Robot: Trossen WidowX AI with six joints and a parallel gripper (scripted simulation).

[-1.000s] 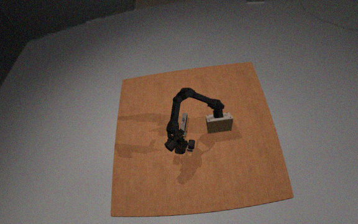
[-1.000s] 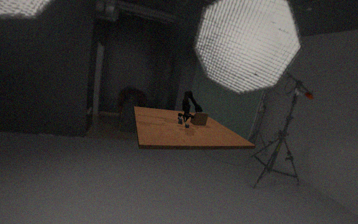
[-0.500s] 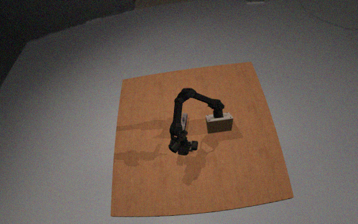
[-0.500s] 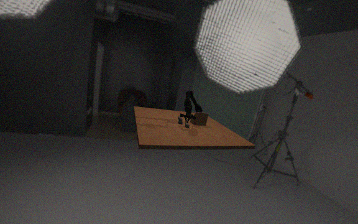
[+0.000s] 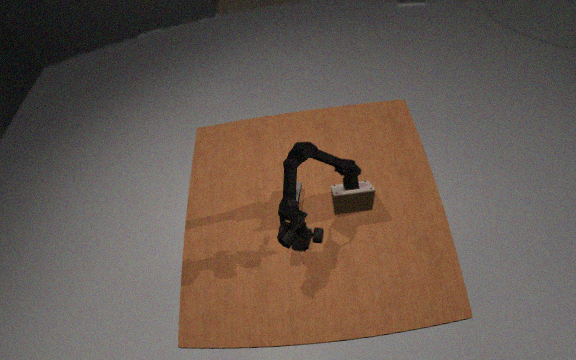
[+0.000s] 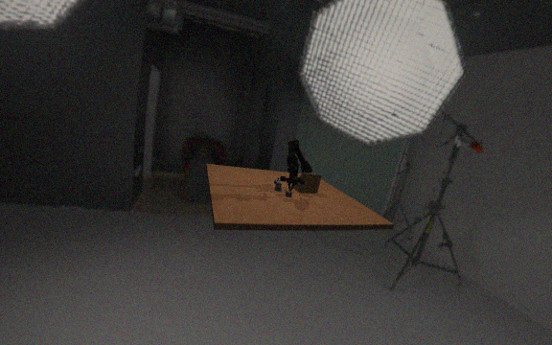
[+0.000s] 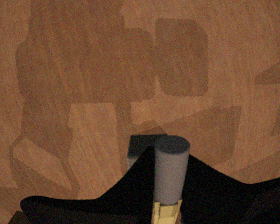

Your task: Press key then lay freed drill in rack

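Right now my gripper tip is 1 cm past the grey rack, 5 cm to the left of it and 4 cm above it. The rest, counted from my gripper tip: drill (1 cm behind, 4 cm to the right, 3 cm above); then holder block (3 cm ahead, 22 cm to the right, 2 cm below).
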